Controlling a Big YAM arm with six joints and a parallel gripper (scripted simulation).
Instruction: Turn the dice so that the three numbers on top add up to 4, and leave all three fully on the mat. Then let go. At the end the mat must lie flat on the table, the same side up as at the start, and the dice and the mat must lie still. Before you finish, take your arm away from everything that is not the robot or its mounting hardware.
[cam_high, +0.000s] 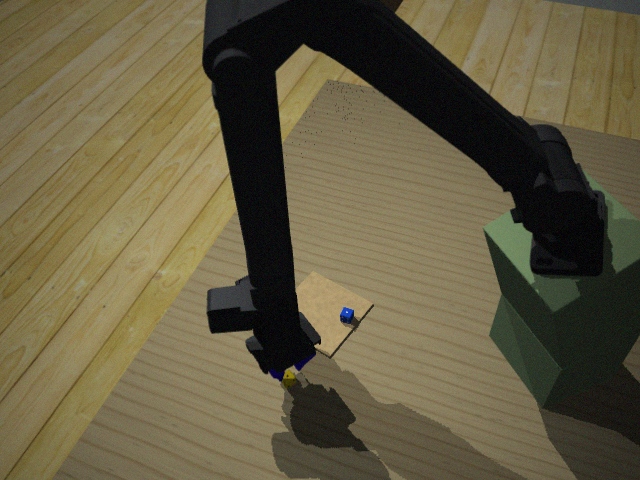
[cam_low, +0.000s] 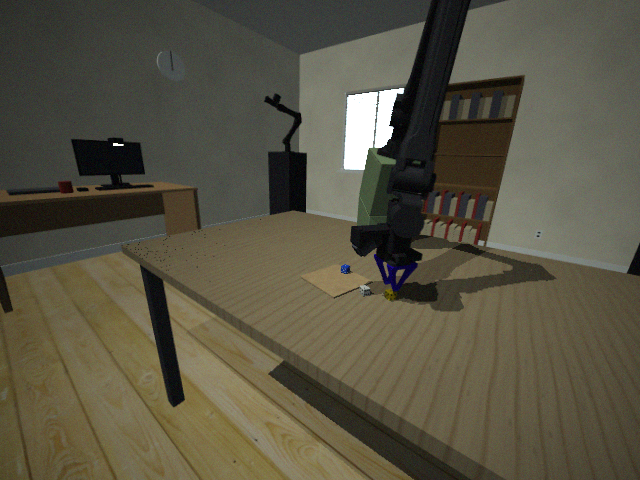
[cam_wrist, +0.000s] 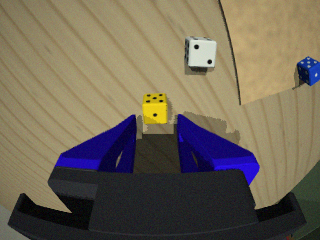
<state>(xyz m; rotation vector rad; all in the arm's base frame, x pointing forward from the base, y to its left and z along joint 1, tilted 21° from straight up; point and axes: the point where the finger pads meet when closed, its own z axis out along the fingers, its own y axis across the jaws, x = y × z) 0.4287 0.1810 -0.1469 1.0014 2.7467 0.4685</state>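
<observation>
The yellow die is 3 cm below my hand. From my hand the other things lie so: tan mat: 15 cm to the right, 3 cm below; then blue die: 15 cm to the right, 5 cm behind, 2 cm below; then white die: 6 cm to the right, 3 cm below, 2 cm ahead.
</observation>
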